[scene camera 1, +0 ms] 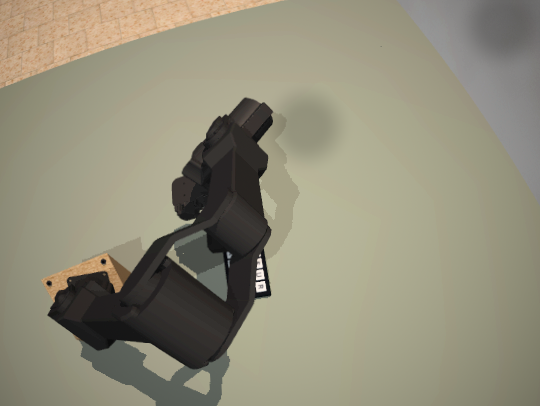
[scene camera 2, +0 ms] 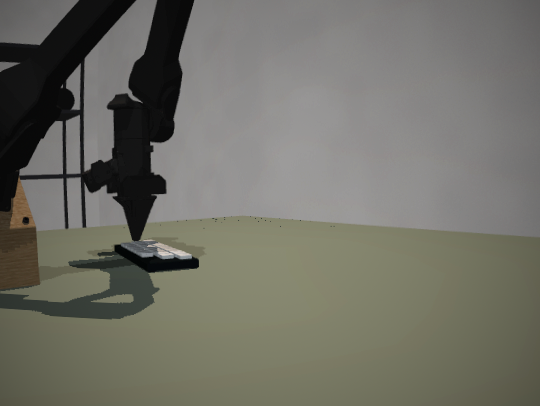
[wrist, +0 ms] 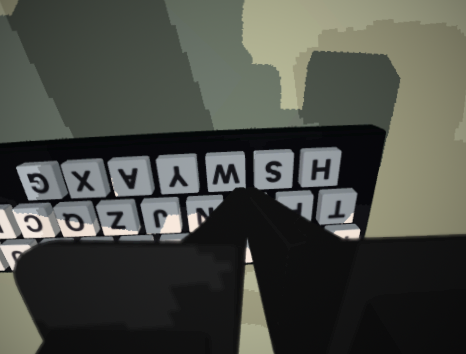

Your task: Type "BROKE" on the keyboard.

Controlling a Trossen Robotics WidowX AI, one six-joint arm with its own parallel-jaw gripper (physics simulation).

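Places are measured from the arm's base along level axes (x right, y ahead, z up), in millimetres.
Pixels of known places: gripper, between the fingertips: (scene camera 2: 136, 240) (wrist: 244, 198); arm's base, origin of its link: (scene camera 1: 92, 293).
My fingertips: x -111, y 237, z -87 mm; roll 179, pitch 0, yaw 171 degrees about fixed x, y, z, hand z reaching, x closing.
Observation:
Ahead of a thing's pixels: the offset from my fingertips to its top centre.
The keyboard {dx +44, dy +8, dz -7 mm} (scene camera 1: 268, 287) (scene camera 2: 172, 264) (wrist: 280, 137) is black with pale letter keys, which read upside down in the wrist view. My gripper (scene camera 2: 136, 239) (wrist: 244, 198) is shut and empty, pointing down. Its tips are at or just above the key tops, over the second row between the N key {dx +19, dy +11, dz -7 mm} (wrist: 202, 210) and the P key {dx -22, dy +15, dz -7 mm} (wrist: 295, 206); contact cannot be told. The key there and much of the nearest row are hidden by the fingers. The W key {dx +6, dy -9, dz -7 mm} (wrist: 225, 172) and S key {dx -14, dy -7, dz -7 mm} (wrist: 273, 170) lie just beyond the tips. The R key {dx +138, dy +20, dz -7 mm} (scene camera 1: 260, 286) shows beside the arm in scene camera 1.
The arm (scene camera 1: 180, 315) (scene camera 2: 132, 145) covers most of the keyboard in scene camera 1. A wooden block (scene camera 1: 75, 272) (scene camera 2: 20, 255) stands by the arm's base. A dark metal frame (scene camera 2: 83, 150) stands at the left behind the arm.

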